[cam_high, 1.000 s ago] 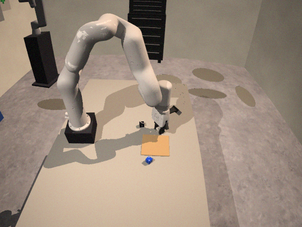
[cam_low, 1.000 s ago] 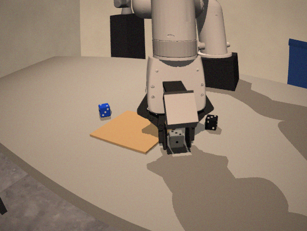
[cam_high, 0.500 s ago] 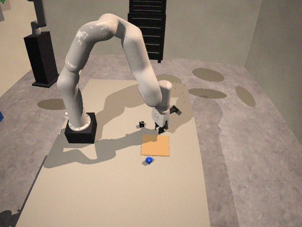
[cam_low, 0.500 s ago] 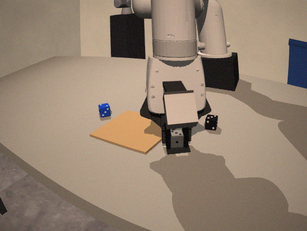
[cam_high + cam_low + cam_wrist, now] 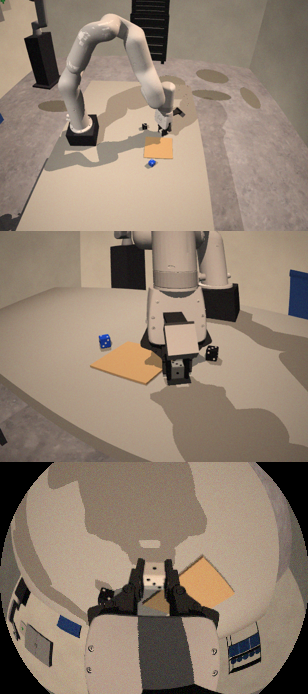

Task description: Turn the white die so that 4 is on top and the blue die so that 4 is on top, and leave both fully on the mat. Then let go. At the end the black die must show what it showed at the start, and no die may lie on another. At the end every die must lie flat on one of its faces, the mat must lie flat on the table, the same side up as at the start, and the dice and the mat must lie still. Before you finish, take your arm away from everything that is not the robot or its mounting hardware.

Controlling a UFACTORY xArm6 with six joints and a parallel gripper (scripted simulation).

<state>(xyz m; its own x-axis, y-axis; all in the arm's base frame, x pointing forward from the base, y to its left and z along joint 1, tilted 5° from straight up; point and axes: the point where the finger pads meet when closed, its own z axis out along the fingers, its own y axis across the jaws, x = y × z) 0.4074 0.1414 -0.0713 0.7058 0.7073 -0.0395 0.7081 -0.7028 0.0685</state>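
My gripper is now 1 cm above the white die. From my hand the other things lie so: blue die: 1 cm behind, 22 cm to the right, 1 cm below; then orange mat: 11 cm to the right, 2 cm below; then black die: 10 cm behind, 2 cm to the left, 1 cm below.
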